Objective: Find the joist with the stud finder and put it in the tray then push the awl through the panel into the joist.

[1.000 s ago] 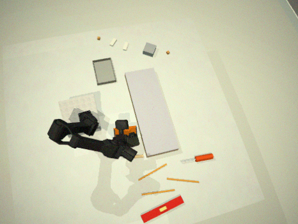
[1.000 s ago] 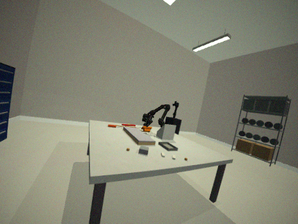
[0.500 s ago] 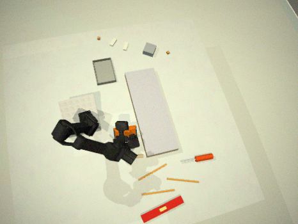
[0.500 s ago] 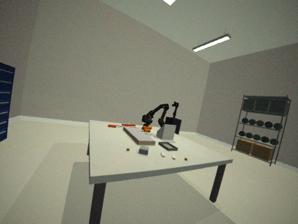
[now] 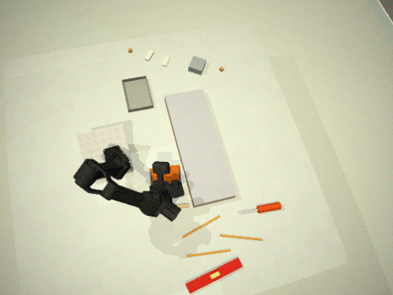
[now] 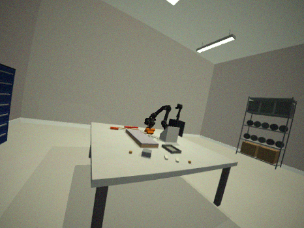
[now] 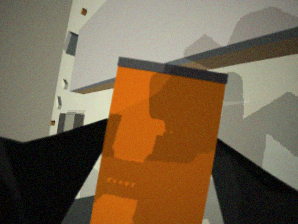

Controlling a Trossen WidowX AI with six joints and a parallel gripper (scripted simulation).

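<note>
My gripper tip is 4 cm past the small light, 4 cm to the right of it and 3 cm above it. Also, from my gripper tip: awl: 3 cm behind, 11 cm to the right, 7 cm below; then red level: 5 cm ahead, 42 cm to the right, 6 cm below; then orange stud finder: 3 cm behind, 3 cm to the left, 2 cm below.
</note>
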